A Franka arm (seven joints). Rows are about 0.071 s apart.
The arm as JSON. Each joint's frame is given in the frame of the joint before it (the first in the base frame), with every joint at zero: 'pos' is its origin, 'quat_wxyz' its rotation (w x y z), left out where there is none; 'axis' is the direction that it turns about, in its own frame. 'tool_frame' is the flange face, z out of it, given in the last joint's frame.
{
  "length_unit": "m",
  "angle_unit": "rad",
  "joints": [
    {
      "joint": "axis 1",
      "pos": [
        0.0,
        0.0,
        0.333
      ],
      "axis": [
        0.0,
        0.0,
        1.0
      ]
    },
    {
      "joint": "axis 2",
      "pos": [
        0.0,
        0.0,
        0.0
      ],
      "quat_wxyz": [
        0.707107,
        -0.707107,
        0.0,
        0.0
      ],
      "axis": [
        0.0,
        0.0,
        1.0
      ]
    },
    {
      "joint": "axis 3",
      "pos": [
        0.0,
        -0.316,
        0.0
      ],
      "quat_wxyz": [
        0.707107,
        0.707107,
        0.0,
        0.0
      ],
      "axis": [
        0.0,
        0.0,
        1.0
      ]
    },
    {
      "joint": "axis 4",
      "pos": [
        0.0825,
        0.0,
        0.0
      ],
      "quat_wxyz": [
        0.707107,
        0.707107,
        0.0,
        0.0
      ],
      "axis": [
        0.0,
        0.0,
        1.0
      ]
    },
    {
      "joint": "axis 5",
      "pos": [
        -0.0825,
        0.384,
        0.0
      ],
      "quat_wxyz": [
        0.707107,
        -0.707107,
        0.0,
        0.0
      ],
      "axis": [
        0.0,
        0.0,
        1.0
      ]
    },
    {
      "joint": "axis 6",
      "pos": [
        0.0,
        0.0,
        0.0
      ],
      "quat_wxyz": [
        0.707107,
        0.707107,
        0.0,
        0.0
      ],
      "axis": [
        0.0,
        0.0,
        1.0
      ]
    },
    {
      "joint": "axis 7",
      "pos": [
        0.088,
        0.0,
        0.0
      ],
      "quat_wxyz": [
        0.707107,
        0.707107,
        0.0,
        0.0
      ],
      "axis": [
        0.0,
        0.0,
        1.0
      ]
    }
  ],
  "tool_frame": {
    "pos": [
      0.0,
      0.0,
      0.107
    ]
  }
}
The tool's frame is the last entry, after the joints.
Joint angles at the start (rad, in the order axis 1, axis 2, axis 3, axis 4, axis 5, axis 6, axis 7): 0.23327 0.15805 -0.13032 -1.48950 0.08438 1.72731 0.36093
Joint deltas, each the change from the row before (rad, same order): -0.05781 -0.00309 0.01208 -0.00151 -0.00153 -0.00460 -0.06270; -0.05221 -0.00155 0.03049 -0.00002 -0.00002 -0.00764 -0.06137; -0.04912 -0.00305 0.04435 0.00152 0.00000 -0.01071 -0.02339; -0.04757 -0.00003 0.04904 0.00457 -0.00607 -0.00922 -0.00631; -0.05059 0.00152 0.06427 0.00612 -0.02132 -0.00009 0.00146; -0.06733 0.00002 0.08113 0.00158 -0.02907 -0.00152 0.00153; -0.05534 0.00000 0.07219 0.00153 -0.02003 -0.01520 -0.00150; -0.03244 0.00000 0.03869 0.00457 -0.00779 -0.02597 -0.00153
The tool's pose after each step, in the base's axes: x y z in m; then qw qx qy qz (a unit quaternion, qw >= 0). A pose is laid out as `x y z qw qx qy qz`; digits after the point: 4 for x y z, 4 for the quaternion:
0.6133 0.0483 0.5868 0.0385 -0.9910 0.1236 -0.0326
0.6132 0.0335 0.5867 0.0390 -0.9933 0.1041 -0.0306
0.6118 0.0286 0.5881 0.0416 -0.9942 0.0949 -0.0274
0.6111 0.0267 0.5894 0.0419 -0.9947 0.0909 -0.0251
0.6115 0.0301 0.5916 0.0367 -0.9954 0.0843 -0.0279
0.6109 0.0320 0.5928 0.0287 -0.9961 0.0775 -0.0295
0.6087 0.0370 0.5932 0.0235 -0.9971 0.0679 -0.0241
0.6058 0.0381 0.5938 0.0211 -0.9976 0.0638 -0.0143

